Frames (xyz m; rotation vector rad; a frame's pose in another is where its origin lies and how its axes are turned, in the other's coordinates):
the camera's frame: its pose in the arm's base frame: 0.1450 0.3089 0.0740 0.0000 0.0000 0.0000
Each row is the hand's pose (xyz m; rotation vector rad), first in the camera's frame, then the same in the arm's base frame.
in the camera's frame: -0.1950 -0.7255 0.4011 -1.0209 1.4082 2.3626
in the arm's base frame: -0.0500 -0.4166 0.4751 -1.0209 1.4082 2.3626
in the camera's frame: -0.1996 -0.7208 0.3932 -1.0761 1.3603 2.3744
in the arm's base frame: -0.0546 -0.4119 0.4672 -1.0761 1.3603 2.3744
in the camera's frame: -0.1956 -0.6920 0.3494 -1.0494 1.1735 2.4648
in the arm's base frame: -0.0506 -0.3831 0.4234 -1.0494 1.1735 2.4648
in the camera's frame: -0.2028 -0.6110 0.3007 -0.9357 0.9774 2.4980
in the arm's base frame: -0.0578 -0.3021 0.3747 -0.9357 0.9774 2.4980
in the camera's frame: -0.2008 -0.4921 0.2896 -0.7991 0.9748 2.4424
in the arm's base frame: -0.0558 -0.1832 0.3636 -0.7991 0.9748 2.4424
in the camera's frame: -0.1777 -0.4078 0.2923 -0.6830 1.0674 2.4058
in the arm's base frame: -0.0327 -0.0989 0.3663 -0.6830 1.0674 2.4058
